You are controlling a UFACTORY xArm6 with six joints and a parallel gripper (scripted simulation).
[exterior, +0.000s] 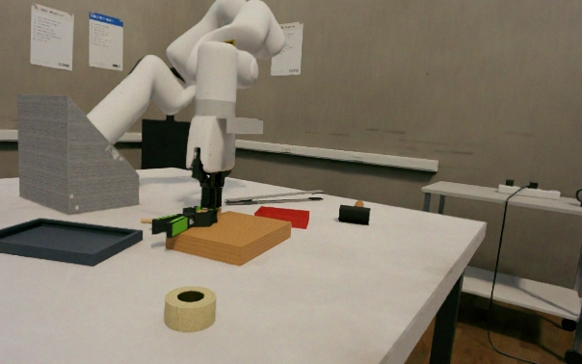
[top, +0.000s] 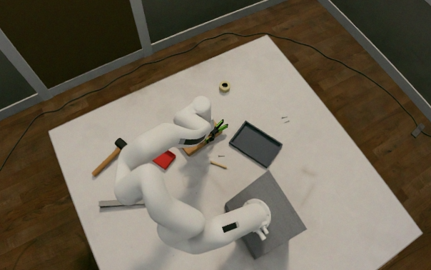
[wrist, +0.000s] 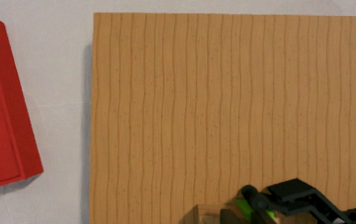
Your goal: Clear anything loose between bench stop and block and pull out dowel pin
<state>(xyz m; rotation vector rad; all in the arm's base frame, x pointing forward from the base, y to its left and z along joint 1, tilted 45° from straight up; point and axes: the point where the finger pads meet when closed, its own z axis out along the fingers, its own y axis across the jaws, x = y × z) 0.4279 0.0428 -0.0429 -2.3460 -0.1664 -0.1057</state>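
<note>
Right now my hand is 2 cm above the dowel pin. Round my hand: loose dowel: 13 cm behind, 1 cm to the right, 7 cm below; then small wooden block: 4 cm below; then red tray: 4 cm ahead, 20 cm to the left, 7 cm below.
</note>
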